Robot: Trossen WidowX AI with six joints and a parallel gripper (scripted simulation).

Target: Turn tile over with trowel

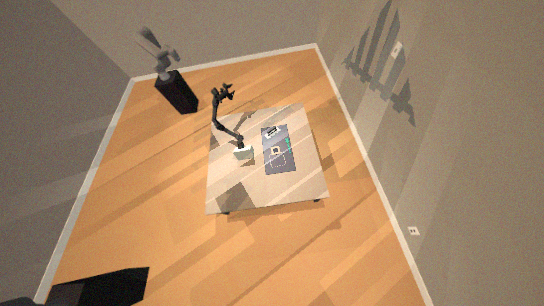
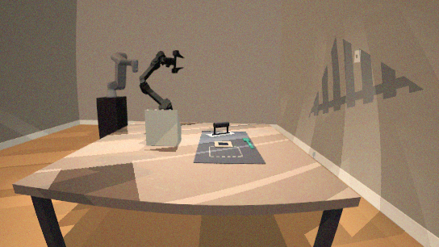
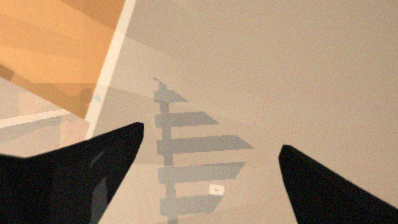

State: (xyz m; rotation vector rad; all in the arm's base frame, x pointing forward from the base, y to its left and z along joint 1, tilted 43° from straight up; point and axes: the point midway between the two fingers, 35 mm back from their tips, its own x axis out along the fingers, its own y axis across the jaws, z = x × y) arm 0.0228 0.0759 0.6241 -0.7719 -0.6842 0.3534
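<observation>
Now: gripper tip 50 cm above the trowel, 31 cm short of it and 28 cm to the left of it. From my gripper tip the other things lie so: small pale tile 53 cm to the right, 53 cm below, 34 cm ahead; dark mat 56 cm below, 49 cm to the right, 36 cm ahead; small green t-shaped piece 54 cm below, 50 cm ahead, 47 cm to the right.
</observation>
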